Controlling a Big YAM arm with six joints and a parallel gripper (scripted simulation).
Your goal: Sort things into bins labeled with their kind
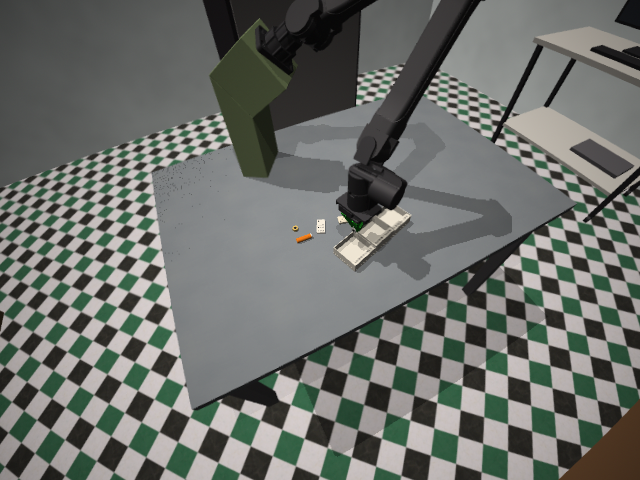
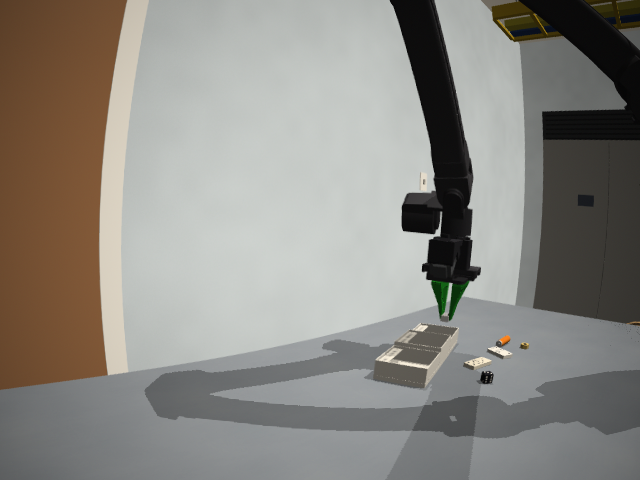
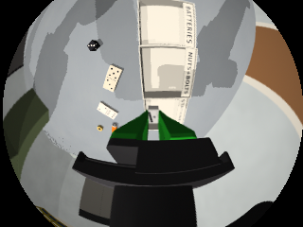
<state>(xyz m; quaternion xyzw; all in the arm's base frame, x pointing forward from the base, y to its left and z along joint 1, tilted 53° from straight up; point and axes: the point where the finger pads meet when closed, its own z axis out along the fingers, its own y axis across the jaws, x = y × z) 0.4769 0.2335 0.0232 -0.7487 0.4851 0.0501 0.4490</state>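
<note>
My hand is 80 mm past the brass nut, 170 mm to the left of it and 70 mm above it. Round my hand: three joined white bins (10 mm behind, 60 mm to the left, 50 mm below); orange battery (30 mm behind, 150 mm to the right, 70 mm below); black die (150 mm behind, 30 mm to the left, 70 mm below).
</note>
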